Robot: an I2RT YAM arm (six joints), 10 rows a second.
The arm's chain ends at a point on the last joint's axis. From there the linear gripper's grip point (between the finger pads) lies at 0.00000 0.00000 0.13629 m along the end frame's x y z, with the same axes.
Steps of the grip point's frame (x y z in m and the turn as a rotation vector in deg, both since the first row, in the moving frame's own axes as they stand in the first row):
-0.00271, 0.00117, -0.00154, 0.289, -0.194, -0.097
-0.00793, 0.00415, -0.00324, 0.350, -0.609, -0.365
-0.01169, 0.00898, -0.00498, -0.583, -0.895, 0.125
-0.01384, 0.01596, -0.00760, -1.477, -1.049, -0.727
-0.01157, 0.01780, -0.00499, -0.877, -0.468, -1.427
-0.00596, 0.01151, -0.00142, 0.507, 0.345, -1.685
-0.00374, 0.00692, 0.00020, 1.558, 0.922, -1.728
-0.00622, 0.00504, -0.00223, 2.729, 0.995, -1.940
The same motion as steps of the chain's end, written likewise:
-0.00225, 0.00186, -0.00154, 0.289, -0.194, -0.097
-0.00648, 0.00498, -0.00323, 0.350, -0.609, -0.365
-0.00956, 0.00760, -0.00496, -0.583, -0.895, 0.125
-0.01137, 0.01243, -0.00753, -1.477, -1.049, -0.727
-0.01048, 0.01570, -0.00497, -0.877, -0.468, -1.427
-0.00676, 0.01273, -0.00141, 0.507, 0.345, -1.685
-0.00588, 0.01066, 0.00027, 1.558, 0.922, -1.728
-0.00848, 0.01157, -0.00205, 2.729, 0.995, -1.940

